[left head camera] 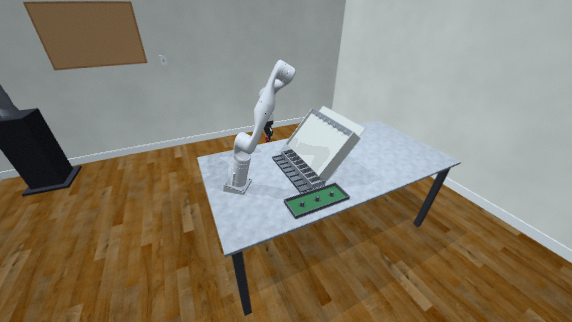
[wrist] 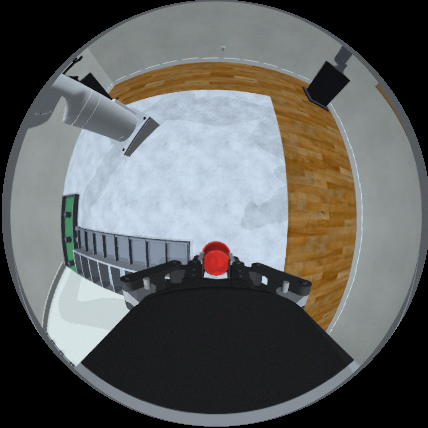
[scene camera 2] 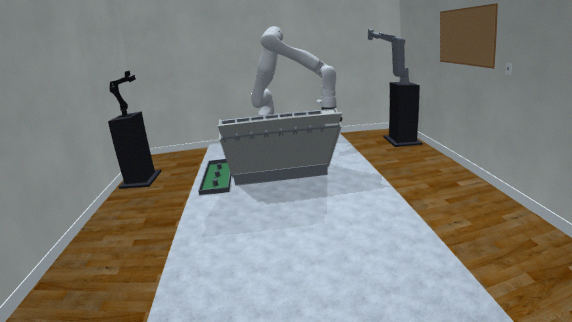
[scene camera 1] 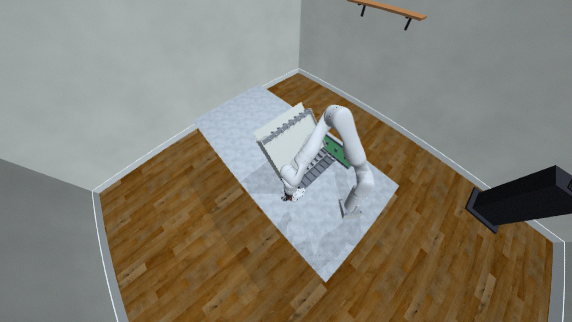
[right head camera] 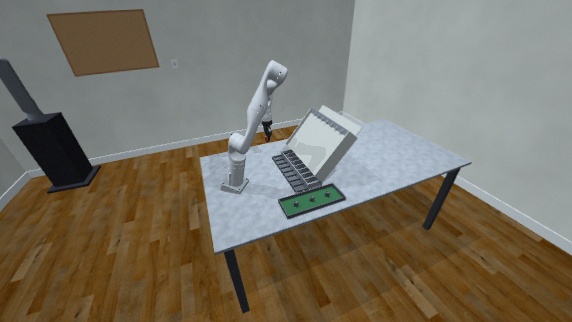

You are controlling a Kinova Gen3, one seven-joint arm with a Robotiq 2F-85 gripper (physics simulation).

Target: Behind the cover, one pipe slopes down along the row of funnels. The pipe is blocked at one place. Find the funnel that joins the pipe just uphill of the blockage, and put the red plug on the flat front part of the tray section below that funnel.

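Places are measured from the arm's base along level axes (x down, y ahead, z right), in millimetres.
Where they show: gripper, fingertip midpoint: [left head camera: 268, 139] [wrist: 215, 258] [scene camera 1: 290, 197] [right head camera: 268, 139]; arm's base, origin of the base link: [left head camera: 238, 181] [wrist: 125, 127] [scene camera 1: 350, 205] [right head camera: 235, 181].
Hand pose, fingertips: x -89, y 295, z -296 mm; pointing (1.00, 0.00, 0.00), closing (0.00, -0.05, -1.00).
Observation:
Each offset is from my fingertips to the top centre of the thing. "spot": to the spot under its first point. Level surfaces: height alone.
My gripper [wrist: 215, 258] [left head camera: 268, 138] [right head camera: 267, 138] is shut on the red plug {dy -6, dx -30, dz +0 mm} [wrist: 216, 259] and holds it above the table, beyond the far end of the tray. The grey sectioned tray {spot: dy +73, dx +122, dz +252 mm} [wrist: 122, 254] [left head camera: 295, 172] [right head camera: 292, 172] lies along the foot of the tilted board. The pale cover [left head camera: 320, 142] [right head camera: 317, 141] [scene camera 1: 287, 142] hides the pipe and the blockage. The row of funnels {spot: dy +340, dx -206, dz +281 mm} [left head camera: 332, 121] [right head camera: 330, 121] [scene camera 1: 286, 127] runs along the board's upper edge. Small joints show along the back of the board [scene camera 2: 280, 152] in scene camera 2; no blockage can be made out.
A green tray [left head camera: 310, 206] [right head camera: 305, 206] [scene camera 2: 210, 181] [wrist: 70, 225] with three small grey pegs lies beside the near end of the sectioned tray. The tilted board stands beside the gripper. The arm's base [left head camera: 237, 186] [right head camera: 235, 185] [scene camera 1: 351, 212] stands on the table {dx +128 mm} [left head camera: 240, 220].

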